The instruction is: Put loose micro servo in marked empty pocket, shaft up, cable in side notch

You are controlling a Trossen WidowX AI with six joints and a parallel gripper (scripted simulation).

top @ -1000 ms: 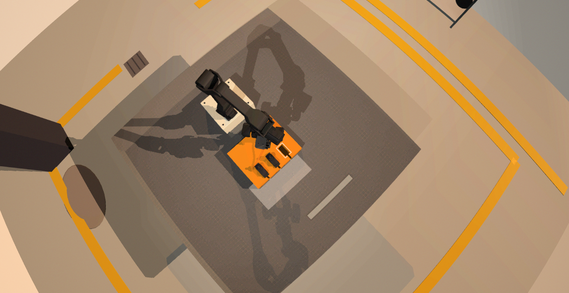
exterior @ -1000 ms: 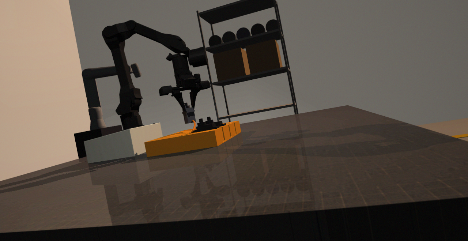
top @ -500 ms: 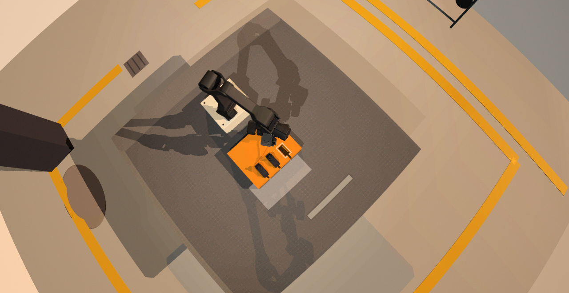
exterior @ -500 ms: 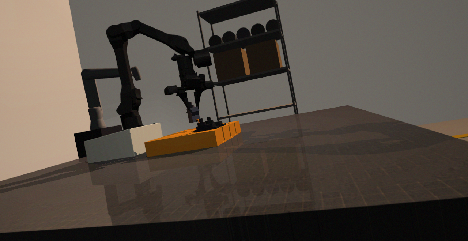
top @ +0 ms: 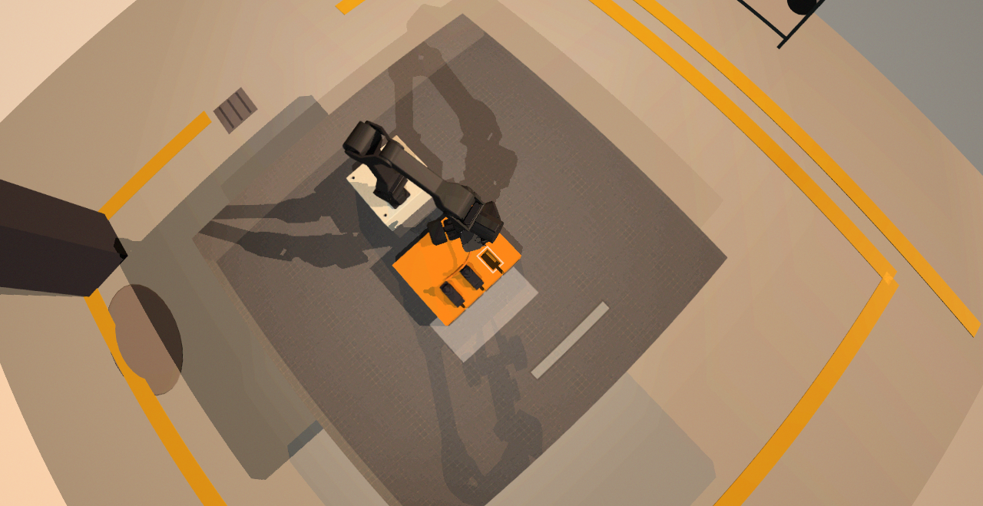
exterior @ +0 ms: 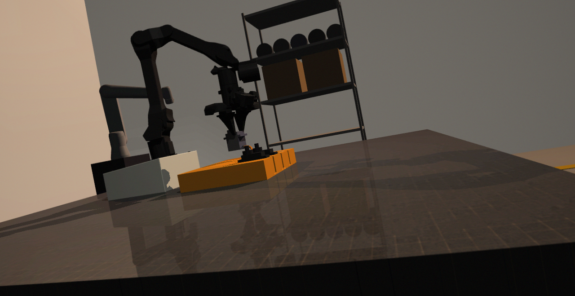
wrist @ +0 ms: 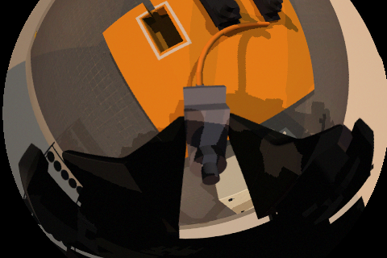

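The orange deck lies 10 cm below my gripper tip, 7 cm to the right of it and 2 cm behind it.
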